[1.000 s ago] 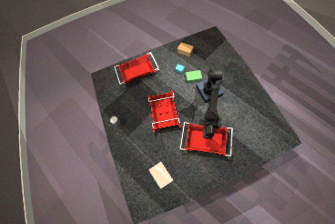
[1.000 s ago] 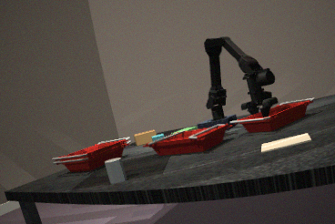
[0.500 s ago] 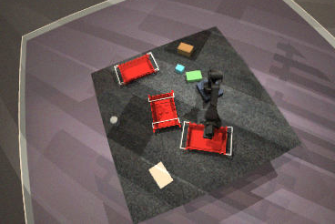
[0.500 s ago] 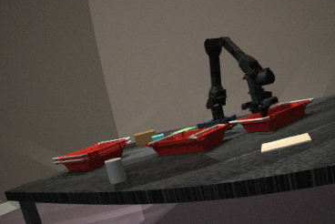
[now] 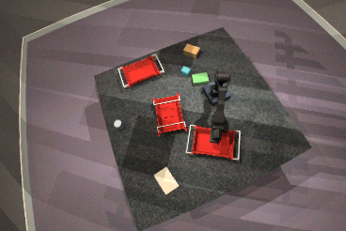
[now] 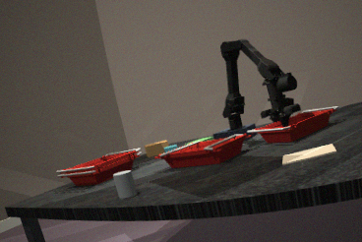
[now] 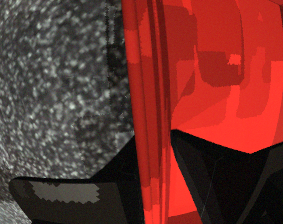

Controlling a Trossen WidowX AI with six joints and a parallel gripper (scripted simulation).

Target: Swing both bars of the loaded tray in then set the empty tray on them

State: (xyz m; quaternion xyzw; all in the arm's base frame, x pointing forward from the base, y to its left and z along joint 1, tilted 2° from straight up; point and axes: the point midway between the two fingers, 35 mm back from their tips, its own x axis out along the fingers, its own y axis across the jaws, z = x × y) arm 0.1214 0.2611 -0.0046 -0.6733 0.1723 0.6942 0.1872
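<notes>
Right now the red tray is 40 mm ahead of my gripper tip, 70 mm to the left of it and 30 mm above it. The rest, counted from my gripper tip: green block 80 mm behind, 450 mm to the right, 10 mm above; then cyan block 560 mm to the right, 10 mm above; then flat beige plate 420 mm ahead, 180 mm to the left, 10 mm below.
</notes>
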